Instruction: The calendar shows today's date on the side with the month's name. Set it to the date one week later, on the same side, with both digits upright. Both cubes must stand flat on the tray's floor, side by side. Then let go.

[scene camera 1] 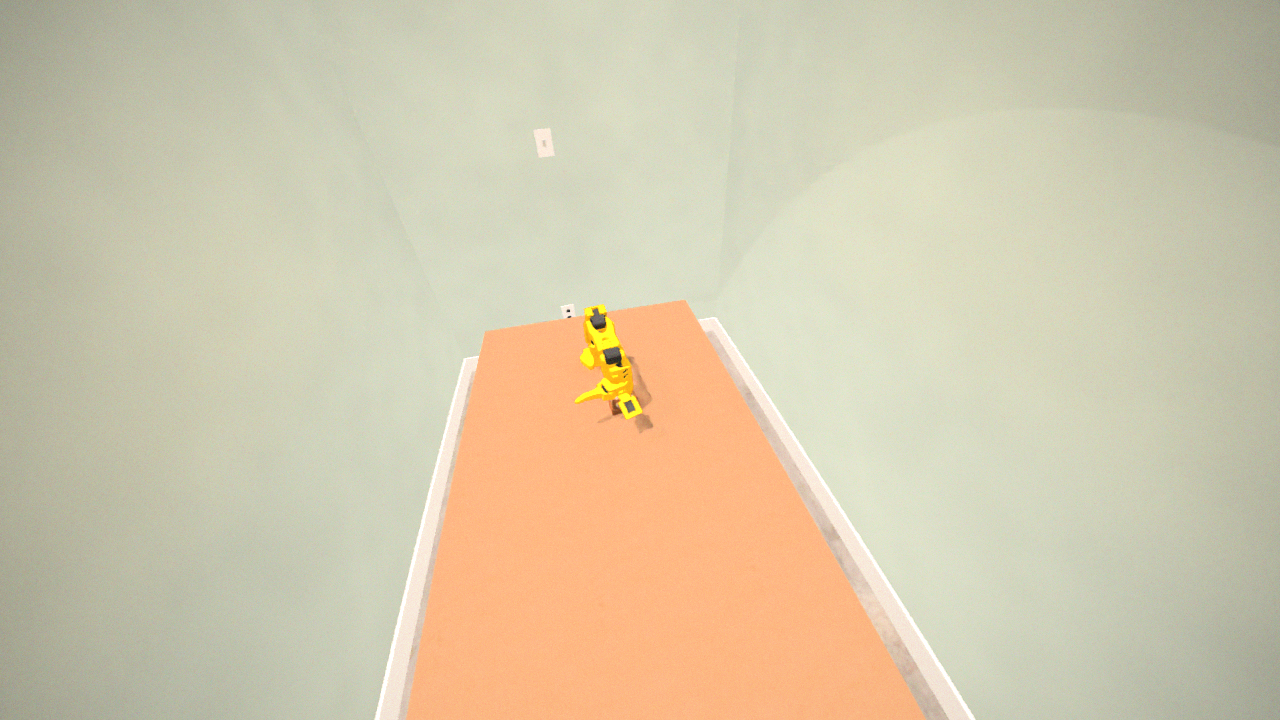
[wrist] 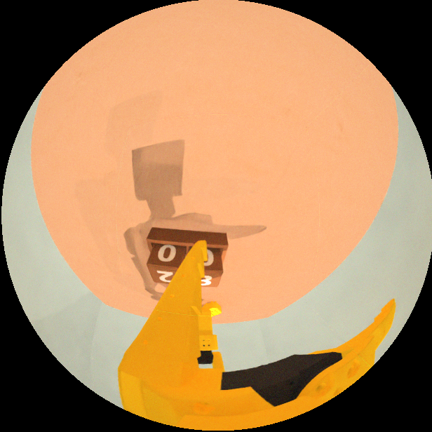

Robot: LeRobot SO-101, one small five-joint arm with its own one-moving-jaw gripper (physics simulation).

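The brown calendar tray (wrist: pixel 187 236) stands on the table, with two brown cubes side by side. In the wrist view, the left cube (wrist: pixel 176 255) shows a white 0 on top and a 2 on its near side. The right cube (wrist: pixel 217 260) shows a 0 on top and what looks like a 3 on its near side, both partly hidden by the fixed jaw. In the scene view, a small dark part of the calendar (scene camera 1: pixel 615 407) shows beneath my gripper. My gripper (scene camera 1: pixel 604 408) (wrist: pixel 298 272) is wide open and empty, its fixed jaw tip over the right cube.
The orange table top (scene camera 1: pixel 644 555) (wrist: pixel 260 125) extends around the calendar. The arm's shadow falls beyond and left of the tray in the wrist view. The arm's yellow links (scene camera 1: pixel 604 340) reach from the table's far edge. Pale rails run along both table sides.
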